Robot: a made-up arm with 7 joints.
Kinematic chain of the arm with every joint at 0, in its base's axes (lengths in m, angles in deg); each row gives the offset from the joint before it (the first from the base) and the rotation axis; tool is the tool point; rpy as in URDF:
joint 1: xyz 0 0 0.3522 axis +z
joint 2: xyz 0 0 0 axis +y
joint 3: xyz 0 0 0.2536 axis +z
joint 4: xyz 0.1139 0 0 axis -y
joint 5: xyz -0.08 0 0.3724 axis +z
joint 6: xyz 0 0 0 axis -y
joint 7: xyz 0.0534 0 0 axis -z
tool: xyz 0 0 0 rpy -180 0 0
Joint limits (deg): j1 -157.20..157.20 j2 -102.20..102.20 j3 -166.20..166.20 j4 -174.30..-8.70 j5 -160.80..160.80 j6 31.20..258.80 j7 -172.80..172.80
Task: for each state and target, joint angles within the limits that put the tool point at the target. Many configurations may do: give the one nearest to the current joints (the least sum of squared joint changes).
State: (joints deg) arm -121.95 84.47 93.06 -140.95 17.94 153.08 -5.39
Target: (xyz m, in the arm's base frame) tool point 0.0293 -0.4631 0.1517
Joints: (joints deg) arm -157.20 75.37 64.04 -130.10 20.48 157.20 -5.39
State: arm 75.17 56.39 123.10 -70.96 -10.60 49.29 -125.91
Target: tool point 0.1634 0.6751 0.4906
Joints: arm 51.85 88.33 112.95 -36.82 -11.60 78.90 -125.91
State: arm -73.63 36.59 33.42 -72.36 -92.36 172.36 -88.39
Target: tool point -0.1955 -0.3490 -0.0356
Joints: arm -112.24 69.70 -11.53 -103.26 -97.12 171.27 -88.39
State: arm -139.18 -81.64 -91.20 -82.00 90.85 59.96 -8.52
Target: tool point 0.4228 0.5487 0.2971
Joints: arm -157.20 -92.12 -101.82 -44.12 90.90 44.72 -8.52
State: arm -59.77 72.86 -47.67 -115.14 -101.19 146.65 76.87
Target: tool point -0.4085 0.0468 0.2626
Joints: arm -95.27 81.28 -83.61 -141.95 -104.49 142.32 76.87
